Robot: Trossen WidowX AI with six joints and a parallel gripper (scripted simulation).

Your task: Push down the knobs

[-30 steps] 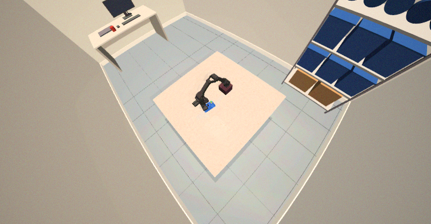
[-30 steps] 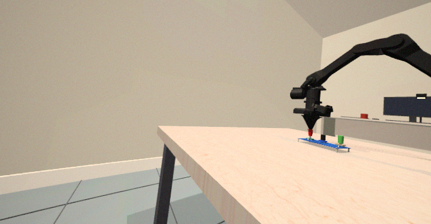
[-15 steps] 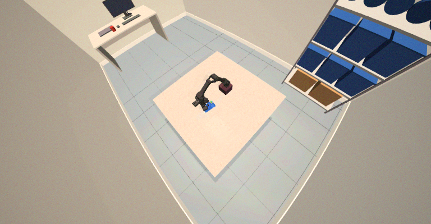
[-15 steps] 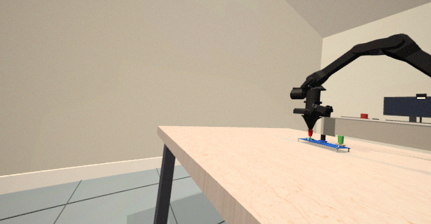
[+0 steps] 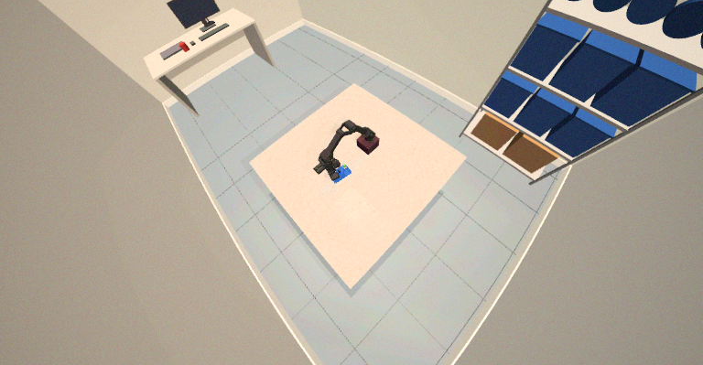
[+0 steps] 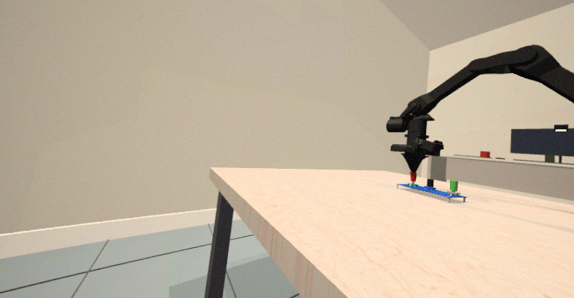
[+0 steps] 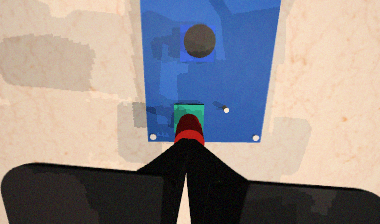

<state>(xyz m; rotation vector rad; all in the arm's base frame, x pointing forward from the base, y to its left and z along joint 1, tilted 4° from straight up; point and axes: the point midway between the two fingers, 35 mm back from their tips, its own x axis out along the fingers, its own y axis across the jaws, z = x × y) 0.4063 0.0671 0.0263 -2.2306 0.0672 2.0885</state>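
My gripper tip is 10 mm above the red knob. From my gripper tip the other things lie so: green knob 120 mm behind, 10 mm to the right, 20 mm below.
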